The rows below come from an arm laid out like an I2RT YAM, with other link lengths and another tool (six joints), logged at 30 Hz.
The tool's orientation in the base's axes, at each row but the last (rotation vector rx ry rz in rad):
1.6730 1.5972 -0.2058
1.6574 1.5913 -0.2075
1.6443 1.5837 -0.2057
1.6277 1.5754 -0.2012
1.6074 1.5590 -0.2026
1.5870 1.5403 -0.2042
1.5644 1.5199 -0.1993
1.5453 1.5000 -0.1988
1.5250 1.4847 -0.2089
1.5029 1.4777 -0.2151
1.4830 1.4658 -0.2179
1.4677 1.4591 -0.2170
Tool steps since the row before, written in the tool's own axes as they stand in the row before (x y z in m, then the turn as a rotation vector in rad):
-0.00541 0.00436 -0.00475 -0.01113 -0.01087 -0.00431
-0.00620 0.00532 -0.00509 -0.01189 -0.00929 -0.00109
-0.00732 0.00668 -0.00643 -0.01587 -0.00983 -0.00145
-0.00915 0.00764 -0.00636 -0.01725 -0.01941 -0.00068
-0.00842 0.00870 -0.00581 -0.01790 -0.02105 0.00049
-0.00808 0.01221 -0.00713 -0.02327 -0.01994 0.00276
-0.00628 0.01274 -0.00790 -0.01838 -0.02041 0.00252
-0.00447 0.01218 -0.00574 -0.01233 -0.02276 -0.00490
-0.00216 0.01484 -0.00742 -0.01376 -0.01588 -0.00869
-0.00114 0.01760 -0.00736 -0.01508 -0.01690 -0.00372
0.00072 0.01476 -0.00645 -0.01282 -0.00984 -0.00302
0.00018 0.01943 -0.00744 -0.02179 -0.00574 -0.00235
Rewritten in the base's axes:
0.00101 -0.00068 0.00833 -0.01359 -0.00708 0.00507
0.00152 -0.00083 0.00947 -0.01103 -0.00951 0.00410
0.00188 -0.00052 0.01165 -0.01243 -0.01236 0.00658
0.00226 -0.00164 0.01322 -0.02084 -0.01527 0.00271
0.00337 -0.00102 0.01296 -0.02190 -0.01677 0.00166
0.00569 0.00098 0.01523 -0.02108 -0.02199 0.00437
0.00585 0.00323 0.01481 -0.02049 -0.01844 0.00101
0.00656 0.00320 0.01217 -0.02455 -0.00954 -0.00021
0.00844 0.00679 0.01275 -0.02091 -0.00644 0.00618
0.01091 0.00835 0.01328 -0.01968 -0.01109 0.00410
0.00928 0.00855 0.01004 -0.01289 -0.00848 0.00569
0.01238 0.01024 0.01323 -0.01142 -0.01375 0.01392

